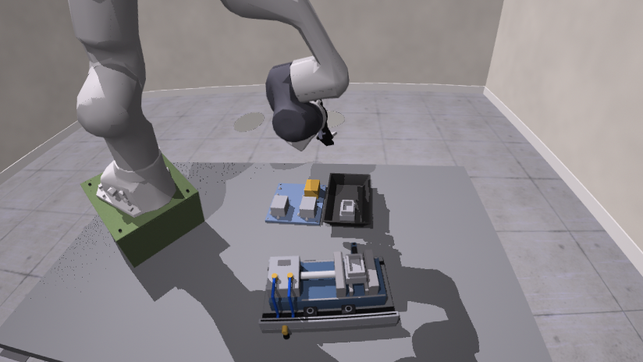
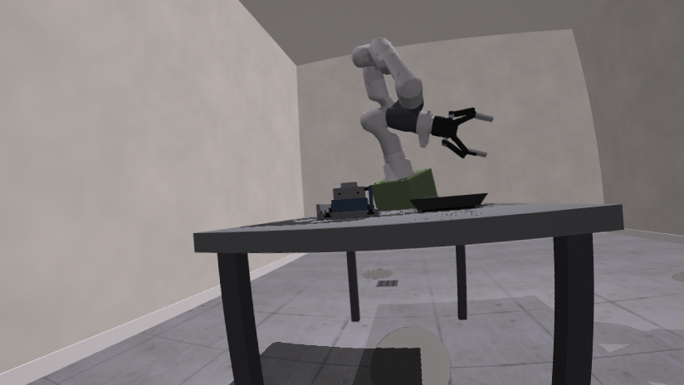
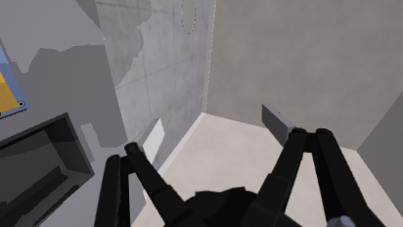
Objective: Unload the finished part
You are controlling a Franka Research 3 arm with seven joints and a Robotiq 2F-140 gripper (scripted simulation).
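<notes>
The vise lies 6 cm ahead of my hand, 50 cm to the right of it and 21 cm below it. Also, from my hand: orange block 4 cm behind, 14 cm to the right, 22 cm below; then blue fixture plate 8 cm behind, 18 cm to the right, 24 cm below.
</notes>
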